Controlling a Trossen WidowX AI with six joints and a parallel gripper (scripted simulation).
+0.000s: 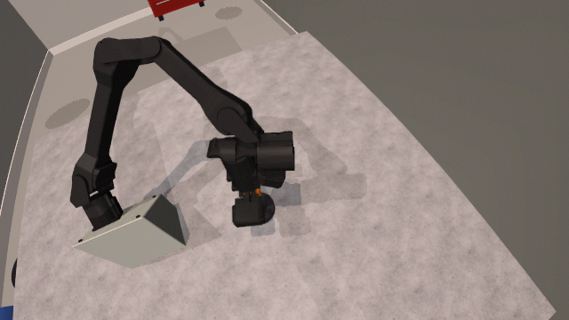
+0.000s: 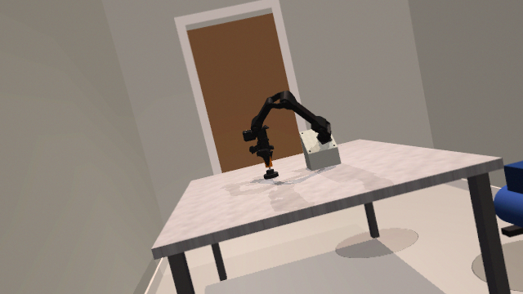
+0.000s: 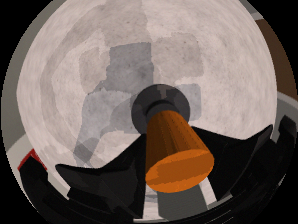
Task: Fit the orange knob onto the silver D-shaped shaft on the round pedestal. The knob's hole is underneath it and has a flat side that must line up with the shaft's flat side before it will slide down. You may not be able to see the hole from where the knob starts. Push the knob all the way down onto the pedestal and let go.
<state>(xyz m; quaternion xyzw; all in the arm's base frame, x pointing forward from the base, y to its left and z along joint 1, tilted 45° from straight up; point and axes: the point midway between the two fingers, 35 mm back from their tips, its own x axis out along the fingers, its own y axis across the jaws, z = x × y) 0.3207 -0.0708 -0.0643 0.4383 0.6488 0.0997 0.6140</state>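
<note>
Now: the orange knob 30 mm above my gripper tip. The rest, counted from my gripper tip: black round pedestal (40 mm below).
</note>
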